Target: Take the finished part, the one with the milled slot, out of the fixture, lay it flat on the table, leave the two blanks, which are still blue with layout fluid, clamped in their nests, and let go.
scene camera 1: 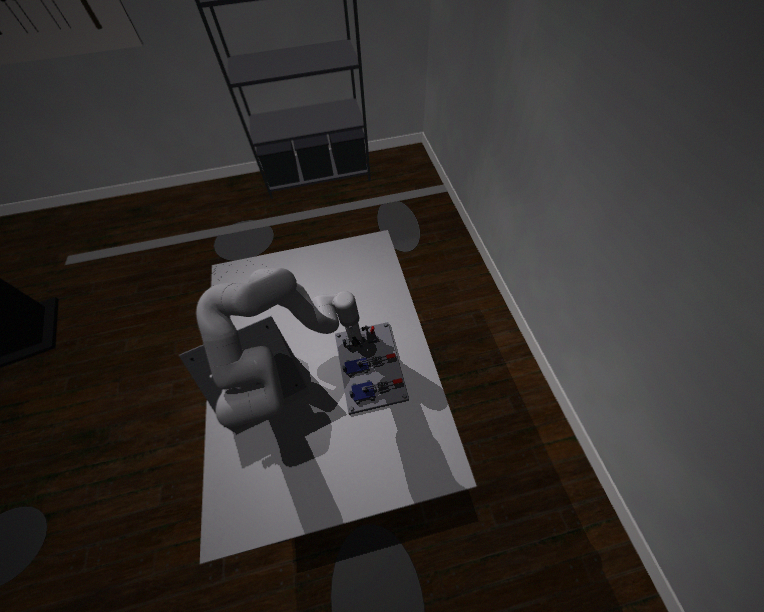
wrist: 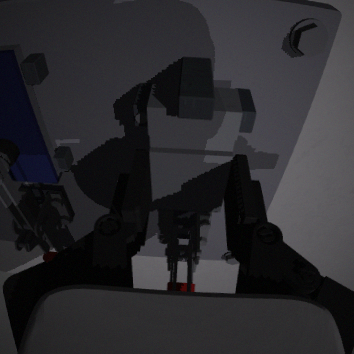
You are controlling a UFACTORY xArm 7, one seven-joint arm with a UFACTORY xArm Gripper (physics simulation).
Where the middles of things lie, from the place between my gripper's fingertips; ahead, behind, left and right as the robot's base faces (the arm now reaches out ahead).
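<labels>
Fixture plate (wrist: 95, 63): my gripper is now 12 cm to the left of it, 1 cm short of it and 3 cm above it. Finished part (wrist: 190, 159): 1 cm behind my hand and 1 cm below it.
</labels>
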